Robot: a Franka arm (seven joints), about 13 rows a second.
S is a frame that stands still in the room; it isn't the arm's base.
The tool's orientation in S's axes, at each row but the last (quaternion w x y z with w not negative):
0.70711, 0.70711, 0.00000, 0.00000
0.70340, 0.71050, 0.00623, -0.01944
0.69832, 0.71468, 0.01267, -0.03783
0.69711, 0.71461, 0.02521, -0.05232
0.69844, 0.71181, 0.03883, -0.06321
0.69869, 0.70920, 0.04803, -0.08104
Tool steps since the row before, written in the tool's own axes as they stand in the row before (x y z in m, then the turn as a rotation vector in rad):
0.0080, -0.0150, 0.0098, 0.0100, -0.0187, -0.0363
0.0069, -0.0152, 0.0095, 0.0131, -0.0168, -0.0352
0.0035, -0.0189, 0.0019, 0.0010, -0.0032, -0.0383
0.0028, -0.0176, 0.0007, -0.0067, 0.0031, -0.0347
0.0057, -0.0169, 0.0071, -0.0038, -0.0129, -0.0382
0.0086, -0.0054, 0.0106, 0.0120, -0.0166, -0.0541
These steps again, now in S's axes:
0.0080, -0.0098, -0.0150, 0.0100, 0.0363, -0.0187
0.0062, -0.0095, -0.0155, 0.0131, 0.0351, -0.0169
0.0021, -0.0016, -0.0191, 0.0022, 0.0383, -0.0024
0.0008, -0.0003, -0.0178, -0.0049, 0.0348, 0.0046
0.0030, -0.0069, -0.0177, -0.0042, 0.0386, -0.0116
0.0070, -0.0109, -0.0070, 0.0114, 0.0538, -0.0179

